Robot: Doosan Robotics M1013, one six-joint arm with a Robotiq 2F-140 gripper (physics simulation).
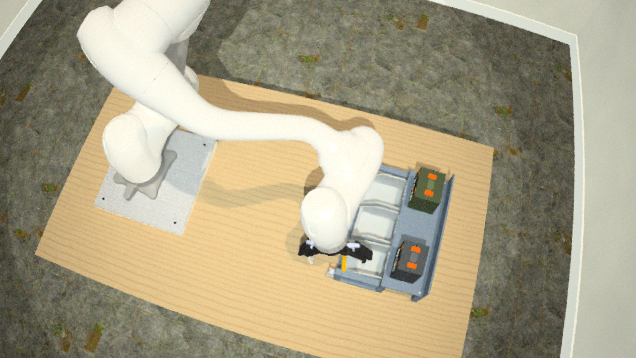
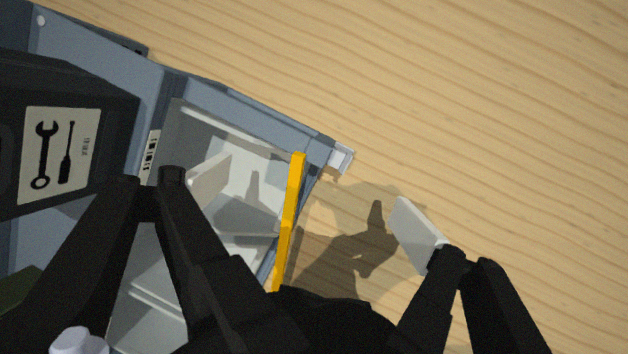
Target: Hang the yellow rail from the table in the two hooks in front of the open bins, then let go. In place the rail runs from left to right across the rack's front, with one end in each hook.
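The yellow rail is a thin bar at the front of the open bins. Its visible end lies over the front corner of the end bin, inward of the white hook and apart from it. Its other end is hidden by the gripper. The second hook does not show. My gripper is wide open, its pale pads on either side of the rail and apart from it: one over the end bin, the other over the table beyond the rack's front.
The blue-grey rack carries a black toolbox and a green toolbox behind the bins. The wooden table extends in front of the rack. A grey base plate lies at the robot's foot.
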